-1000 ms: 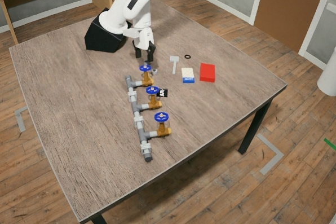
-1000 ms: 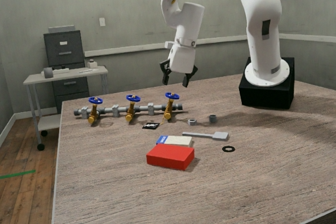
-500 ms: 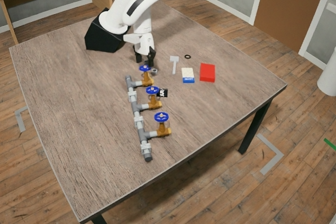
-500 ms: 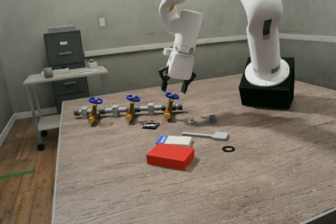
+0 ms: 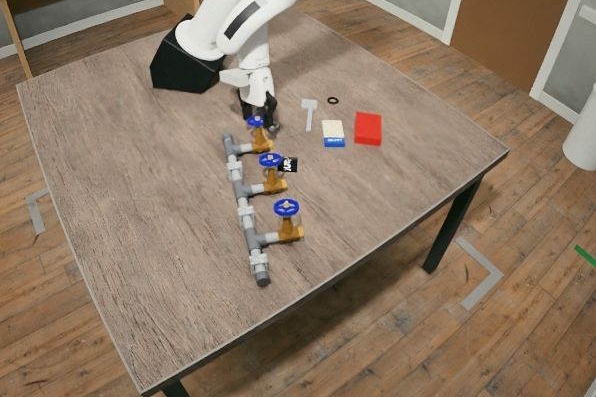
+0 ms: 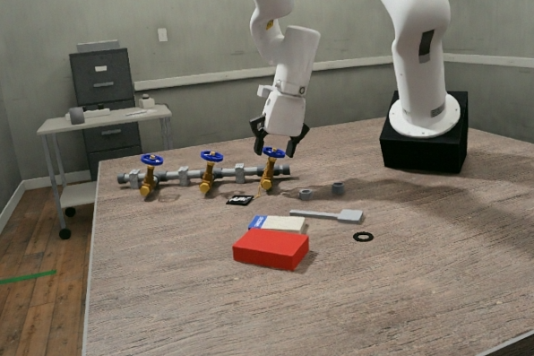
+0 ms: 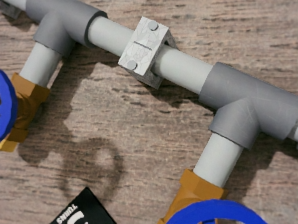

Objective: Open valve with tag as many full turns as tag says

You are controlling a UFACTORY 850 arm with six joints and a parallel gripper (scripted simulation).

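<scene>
My gripper is now 100 mm above the grey hex nut, 90 mm to the right of it and 40 mm past it. Round my hand: grey cap (130 mm behind, 100 mm below, 90 mm to the left); then grey t-shaped tool (230 mm to the left, 100 mm below, 50 mm behind); then black tag (100 mm below, 100 mm ahead, 40 mm to the left).
</scene>
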